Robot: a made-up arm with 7 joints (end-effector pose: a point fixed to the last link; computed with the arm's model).
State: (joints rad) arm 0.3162 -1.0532 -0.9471 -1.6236 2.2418 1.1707 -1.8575
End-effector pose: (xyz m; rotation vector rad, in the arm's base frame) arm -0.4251 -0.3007 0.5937 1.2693 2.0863 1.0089
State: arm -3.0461 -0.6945 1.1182 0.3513 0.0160 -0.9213 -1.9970
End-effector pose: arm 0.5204 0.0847 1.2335 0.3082 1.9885 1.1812
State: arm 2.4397 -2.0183 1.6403 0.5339 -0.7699 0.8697 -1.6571
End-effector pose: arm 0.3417 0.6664 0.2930 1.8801 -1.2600 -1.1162
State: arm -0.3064 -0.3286 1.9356 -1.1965 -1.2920 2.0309 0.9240
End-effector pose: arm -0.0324 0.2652 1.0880 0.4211 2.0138 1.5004
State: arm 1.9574 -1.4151 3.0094 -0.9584 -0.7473 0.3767 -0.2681
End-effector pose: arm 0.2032 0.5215 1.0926 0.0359 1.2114 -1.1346
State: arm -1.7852 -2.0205 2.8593 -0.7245 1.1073 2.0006 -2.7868
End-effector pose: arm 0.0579 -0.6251 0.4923 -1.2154 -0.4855 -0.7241
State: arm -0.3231 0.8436 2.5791 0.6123 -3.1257 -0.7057 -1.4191
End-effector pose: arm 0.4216 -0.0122 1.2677 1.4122 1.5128 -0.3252
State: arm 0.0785 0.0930 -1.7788 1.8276 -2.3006 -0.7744 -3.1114
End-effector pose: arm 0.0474 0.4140 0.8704 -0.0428 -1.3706 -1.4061
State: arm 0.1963 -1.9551 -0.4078 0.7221 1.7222 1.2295 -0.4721
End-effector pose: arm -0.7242 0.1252 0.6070 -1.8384 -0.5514 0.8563
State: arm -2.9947 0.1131 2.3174 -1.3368 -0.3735 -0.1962 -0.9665
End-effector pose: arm -0.3881 -0.2261 0.9892 1.6413 0.6273 0.5664
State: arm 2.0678 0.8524 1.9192 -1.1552 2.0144 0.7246 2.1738
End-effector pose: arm 0.1414 -0.5291 0.9103 -0.2555 0.5536 2.7049
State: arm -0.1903 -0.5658 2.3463 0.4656 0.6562 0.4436 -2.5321
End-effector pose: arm -0.5051 -0.2519 1.1526 -2.3686 -0.5449 0.4664
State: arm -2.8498 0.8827 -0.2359 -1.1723 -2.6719 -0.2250 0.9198
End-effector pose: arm -0.0564 0.2683 1.2560 -1.3639 1.4921 1.2188
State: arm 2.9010 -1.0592 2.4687 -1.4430 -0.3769 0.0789 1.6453
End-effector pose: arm 0.2296 -0.1589 1.1347 -1.3387 0.0794 1.6673
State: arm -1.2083 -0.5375 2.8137 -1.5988 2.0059 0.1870 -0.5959
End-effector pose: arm -0.0506 0.2589 1.1232 -0.9611 1.2095 -0.8569
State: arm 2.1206 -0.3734 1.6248 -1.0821 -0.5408 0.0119 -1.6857
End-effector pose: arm 0.4374 -0.0180 1.1291 -0.1650 1.6642 1.9018
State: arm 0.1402 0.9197 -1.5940 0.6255 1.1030 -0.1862 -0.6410
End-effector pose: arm 0.6359 0.1409 1.0711 0.5581 1.0465 -2.0653
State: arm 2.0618 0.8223 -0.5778 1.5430 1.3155 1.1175 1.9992
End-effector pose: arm -0.1638 -0.4888 0.5600 -1.9752 -0.6774 -0.8386
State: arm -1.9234 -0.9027 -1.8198 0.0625 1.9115 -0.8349 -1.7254
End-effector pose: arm 0.2659 -0.5745 1.0761 1.1613 1.2046 1.5696
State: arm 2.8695 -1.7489 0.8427 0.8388 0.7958 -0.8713 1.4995
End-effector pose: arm 0.6365 0.4564 0.7074 0.5275 0.4317 -3.0395
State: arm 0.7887 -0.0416 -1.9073 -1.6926 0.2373 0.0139 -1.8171
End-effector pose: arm -0.2148 -0.4348 0.9019 1.3961 0.7871 0.9609
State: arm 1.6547 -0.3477 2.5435 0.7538 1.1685 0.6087 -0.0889
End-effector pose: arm -0.1320 0.5422 1.1492 0.6194 -0.5078 -1.6427
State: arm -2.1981 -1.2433 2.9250 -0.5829 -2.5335 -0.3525 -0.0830
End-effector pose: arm 0.3094 -0.5213 1.0799 1.6150 2.1731 -0.5767
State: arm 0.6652 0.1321 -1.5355 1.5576 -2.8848 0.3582 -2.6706
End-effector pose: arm 0.3434 0.2732 1.0447 0.7305 -0.4788 -2.2255
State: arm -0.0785 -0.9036 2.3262 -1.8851 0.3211 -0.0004 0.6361
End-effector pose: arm 0.0243 0.2888 0.9831 -0.4842 1.6831 -1.4867
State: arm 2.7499 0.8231 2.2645 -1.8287 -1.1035 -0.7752 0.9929
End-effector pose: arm -0.1384 -0.3673 0.5537 1.0517 2.0936 1.7389
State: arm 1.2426 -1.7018 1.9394 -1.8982 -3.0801 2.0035 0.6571
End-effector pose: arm 0.2020 0.2446 0.6332 1.6583 1.0107 0.8940
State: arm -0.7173 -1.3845 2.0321 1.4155 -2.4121 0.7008 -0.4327
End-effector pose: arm -0.1143 -0.6613 0.4996 1.4384 1.7589 0.7239
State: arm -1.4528 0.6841 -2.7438 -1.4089 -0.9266 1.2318 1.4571
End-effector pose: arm 0.3425 0.5273 0.7199 -0.0611 2.3831 -0.8612
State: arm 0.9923 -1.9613 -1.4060 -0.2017 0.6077 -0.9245 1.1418
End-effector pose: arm -0.5219 0.5070 0.2411 2.6467 0.1605 1.1555
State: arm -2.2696 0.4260 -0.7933 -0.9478 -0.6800 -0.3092 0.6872
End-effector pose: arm 0.2931 0.2340 1.2565 -0.2026 2.4473 -0.5433
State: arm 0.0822 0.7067 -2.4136 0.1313 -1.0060 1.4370 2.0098
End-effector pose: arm 0.4387 -0.0899 1.2173 1.9035 0.6976 -0.6054
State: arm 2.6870 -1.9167 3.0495 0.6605 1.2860 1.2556 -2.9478
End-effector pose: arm 0.5143 0.2286 0.1339 0.2146 -0.6891 1.7547
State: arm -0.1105 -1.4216 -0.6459 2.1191 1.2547 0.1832 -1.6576
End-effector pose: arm -0.0818 0.1747 0.9601 1.0333 -0.0874 -2.4900
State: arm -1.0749 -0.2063 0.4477 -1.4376 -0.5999 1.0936 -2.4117
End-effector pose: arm -0.3318 -0.2892 0.9797 -0.0575 0.8496 -0.0375
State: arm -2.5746 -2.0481 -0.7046 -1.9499 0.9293 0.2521 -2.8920
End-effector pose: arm 0.2410 0.3116 0.2425 -1.2125 0.5914 -1.6273
